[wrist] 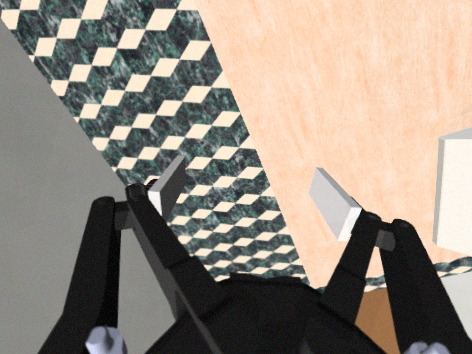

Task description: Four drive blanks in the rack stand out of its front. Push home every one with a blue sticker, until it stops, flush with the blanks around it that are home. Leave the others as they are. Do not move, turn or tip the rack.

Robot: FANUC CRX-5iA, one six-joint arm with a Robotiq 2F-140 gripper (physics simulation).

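My gripper (249, 175) is open in the wrist view, its two grey finger pads wide apart with no object between them. The pads hang above a patterned strip and a peach wood-grained surface. No drive blank or blue sticker shows in the wrist view. A cream, flat-sided block (454, 194) is cut off by the right edge, to the right of the gripper; I cannot tell whether it is part of the rack.
The peach surface (340, 90) fills the upper right. A dark green strip with cream diamonds (165, 107) runs along its left side, with a plain grey area (45, 165) beyond. A brown patch (376, 320) shows at the bottom, behind the right finger.
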